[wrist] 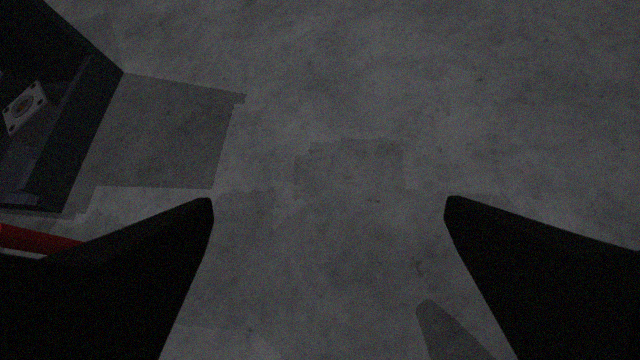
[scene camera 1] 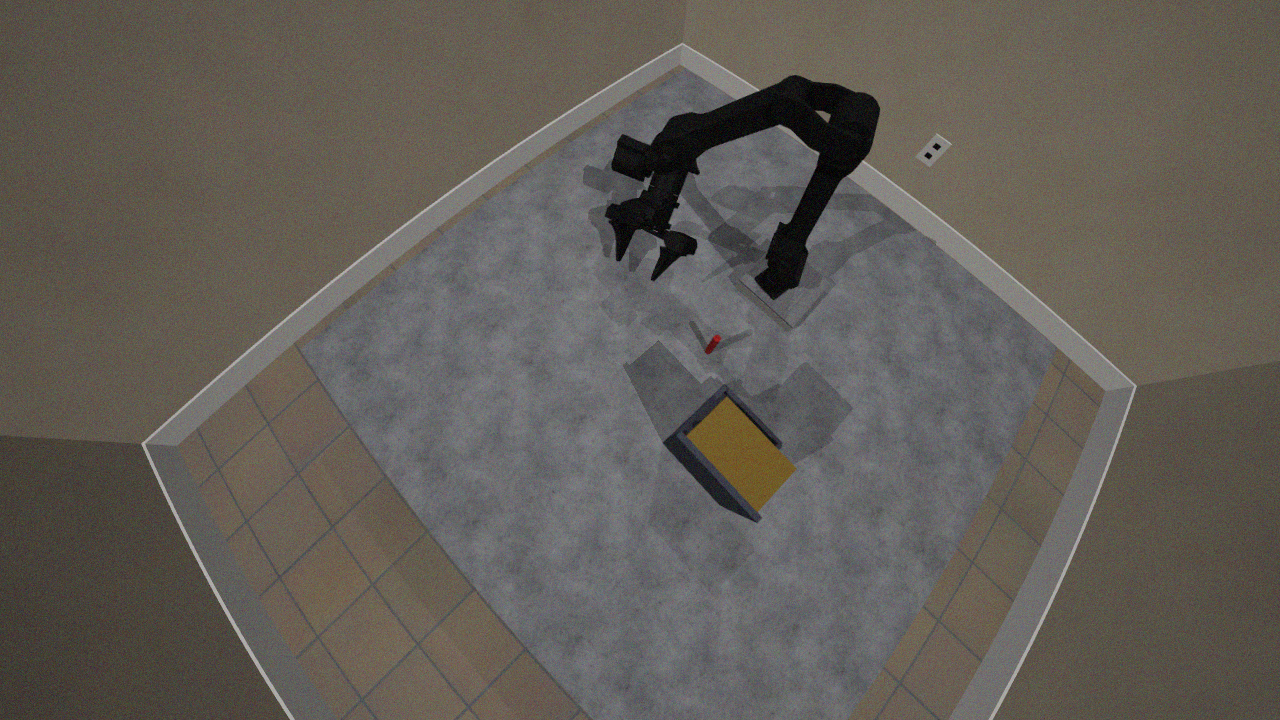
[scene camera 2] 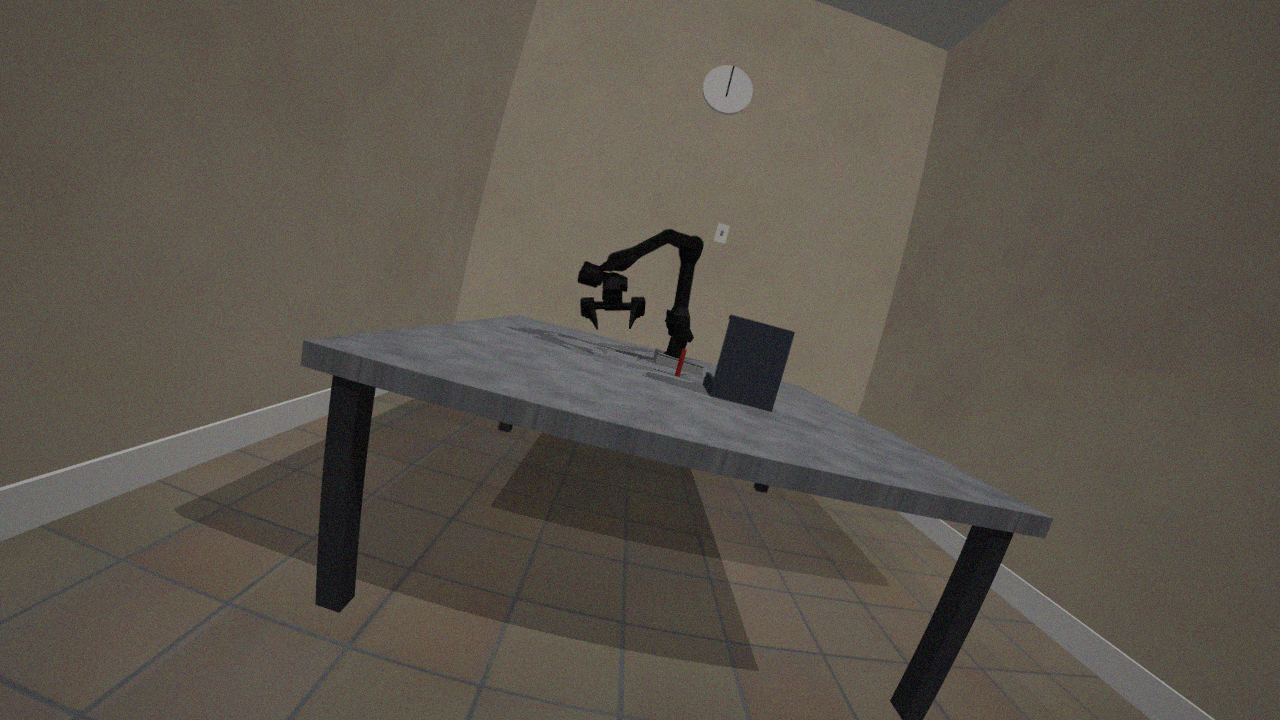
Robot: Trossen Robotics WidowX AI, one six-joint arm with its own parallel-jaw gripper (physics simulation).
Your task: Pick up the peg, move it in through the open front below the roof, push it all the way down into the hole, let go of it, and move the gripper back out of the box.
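Pixels of known places: gripper, fingertip midpoint: (wrist: 330, 208) (scene camera 1: 634, 270) (scene camera 2: 613, 328); arm's base, link origin: (scene camera 1: 773, 281) (scene camera 2: 673, 356).
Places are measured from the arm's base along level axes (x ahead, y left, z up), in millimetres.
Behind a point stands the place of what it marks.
Observation:
The red peg (scene camera 1: 712, 344) {z 25, x 218, y 31 mm} (scene camera 2: 681, 362) {z 8, x 218, y 32 mm} (wrist: 37, 240) {z 25, x 212, y 23 mm} stands upright on the table between the arm's base and the box; in the wrist view my left finger hides part of it. The dark box (scene camera 1: 713, 474) {z 169, x 399, y 192 mm} (scene camera 2: 753, 364) {z 68, x 399, y 202 mm} (wrist: 90, 115) {z -20, x 338, y 113 mm} has a yellow roof (scene camera 1: 741, 454) {z 169, x 350, y 196 mm}. In the wrist view a pale square plate with a round hole (wrist: 25, 107) {z 7, x 328, y 171 mm} shows inside the box at the left edge. My gripper (scene camera 1: 636, 269) {z 56, x 252, y -175 mm} (scene camera 2: 614, 325) {z 56, x 252, y -175 mm} (wrist: 330, 208) {z 56, x 252, y -175 mm} is open and empty, raised above the table, off to one side of the peg and apart from the box.
The arm's base (scene camera 1: 781, 282) {z 75, x 43, y 23 mm} stands on a flat plate on the grey table (scene camera 1: 501, 358) {z -33, x 568, y -219 mm} (scene camera 2: 537, 385) {z -33, x 776, y -185 mm}, behind the peg. The box's side walls rise beside its opening. Shadows of the arm and box lie on the table.

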